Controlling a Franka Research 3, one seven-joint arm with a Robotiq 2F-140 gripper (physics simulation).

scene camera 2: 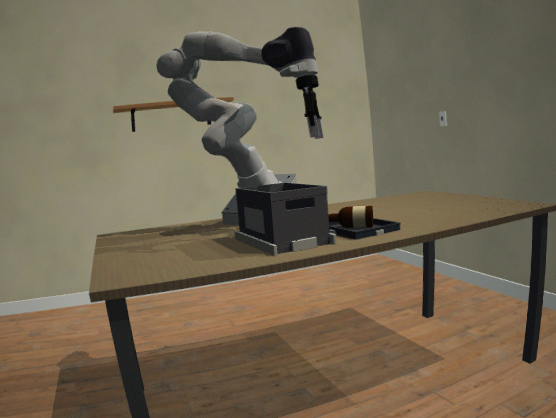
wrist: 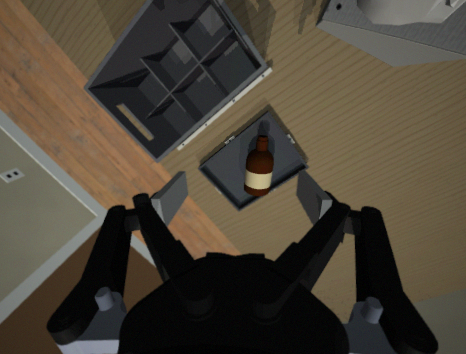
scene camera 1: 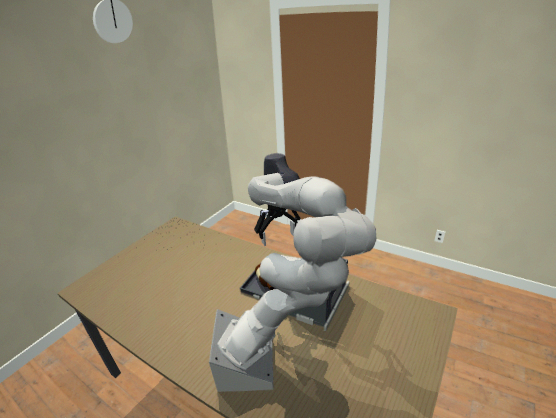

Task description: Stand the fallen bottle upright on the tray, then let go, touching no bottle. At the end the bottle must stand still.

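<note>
A brown bottle [scene camera 2: 356, 216] [wrist: 259, 167] with a cream label lies on its side on the dark shallow tray [scene camera 2: 390, 228] [wrist: 222, 168]. In the wrist view its neck points to the top of the picture and its base is near the tray's lower rim. In scene camera 1 the arm hides most of the bottle [scene camera 1: 261, 276] and part of the tray [scene camera 1: 248, 290]. My gripper [scene camera 1: 278, 235] [scene camera 2: 316, 137] [wrist: 241, 183] is open and empty, pointing down high above the table. In the wrist view the bottle shows between and beyond the fingertips, well below them.
A tall dark crate [scene camera 2: 300, 225] [wrist: 122, 117] with inner dividers stands close beside the tray, on the bottle's neck side in scene camera 2. Light blocks [scene camera 2: 304, 243] stand along its foot. The arm's base [scene camera 1: 242, 367] stands on the wooden table [scene camera 1: 150, 300].
</note>
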